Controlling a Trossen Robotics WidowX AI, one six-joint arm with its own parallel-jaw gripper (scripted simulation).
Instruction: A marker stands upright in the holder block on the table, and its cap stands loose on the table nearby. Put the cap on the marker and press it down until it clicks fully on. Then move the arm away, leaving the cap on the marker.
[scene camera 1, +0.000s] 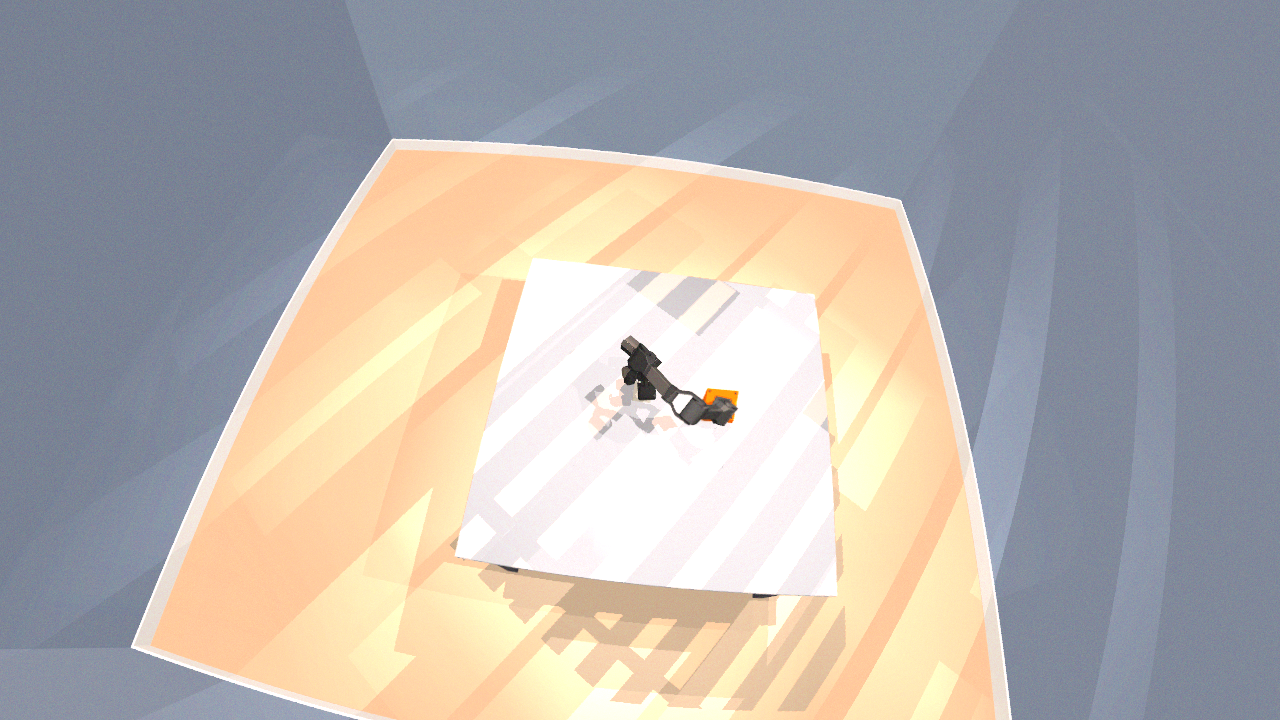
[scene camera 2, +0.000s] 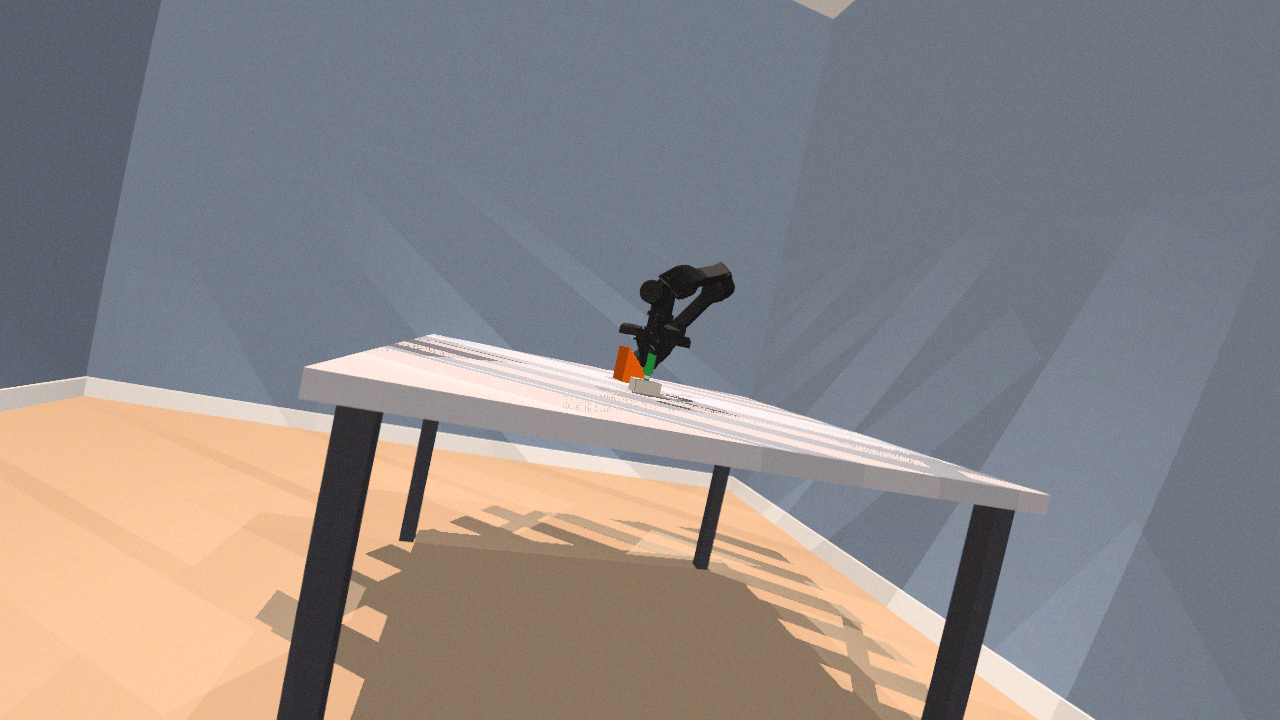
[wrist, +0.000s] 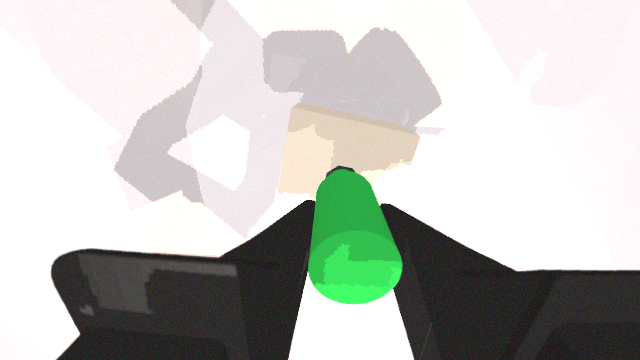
Labels:
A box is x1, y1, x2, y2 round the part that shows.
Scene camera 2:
my gripper: [619, 307, 690, 368]
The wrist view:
my gripper: [50, 200, 639, 359]
green cap: [308, 171, 402, 303], held by my gripper

